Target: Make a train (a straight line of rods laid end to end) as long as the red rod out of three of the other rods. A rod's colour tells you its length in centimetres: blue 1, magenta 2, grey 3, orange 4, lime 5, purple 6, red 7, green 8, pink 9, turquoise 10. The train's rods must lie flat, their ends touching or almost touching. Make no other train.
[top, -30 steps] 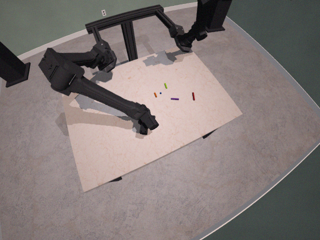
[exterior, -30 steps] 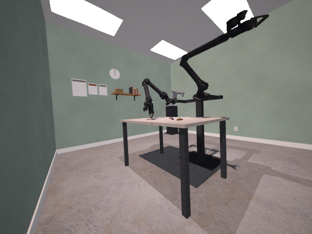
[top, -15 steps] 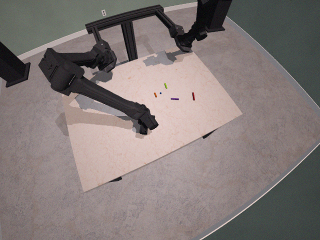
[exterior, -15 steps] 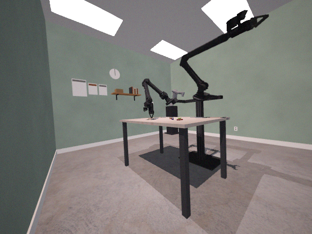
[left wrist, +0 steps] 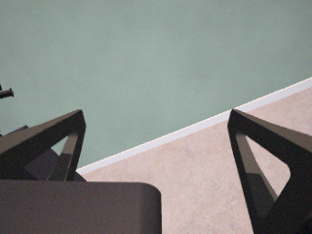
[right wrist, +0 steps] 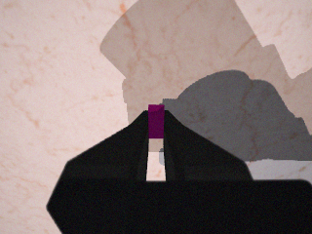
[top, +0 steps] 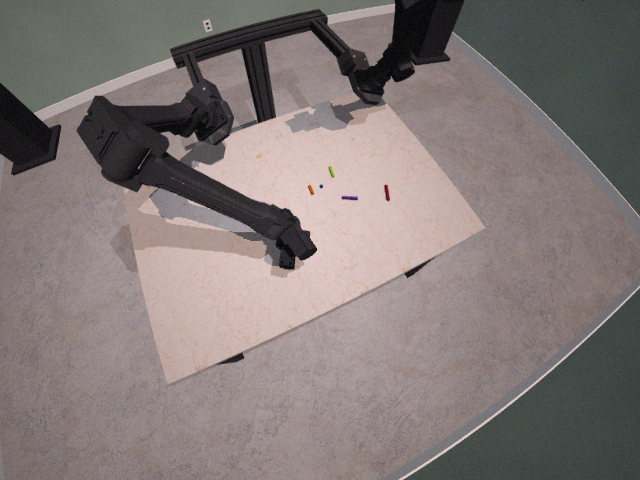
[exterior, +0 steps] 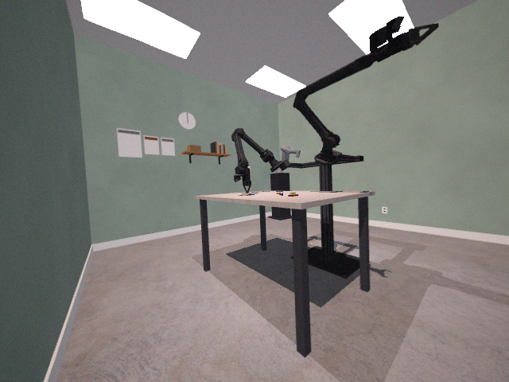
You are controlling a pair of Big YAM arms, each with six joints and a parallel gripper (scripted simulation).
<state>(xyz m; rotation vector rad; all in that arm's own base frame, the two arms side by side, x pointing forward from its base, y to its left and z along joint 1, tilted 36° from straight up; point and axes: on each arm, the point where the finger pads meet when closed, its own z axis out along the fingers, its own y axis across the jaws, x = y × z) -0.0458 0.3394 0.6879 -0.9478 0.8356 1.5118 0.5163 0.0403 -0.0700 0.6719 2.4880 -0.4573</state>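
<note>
Right now my right hand is right at the magenta rod. Also, from my right hand: purple rod 140 mm behind, 260 mm to the left, 20 mm below; orange rod 220 mm behind, 130 mm to the left, 20 mm below; lime rod 280 mm behind, 240 mm to the left, 20 mm below.
</note>
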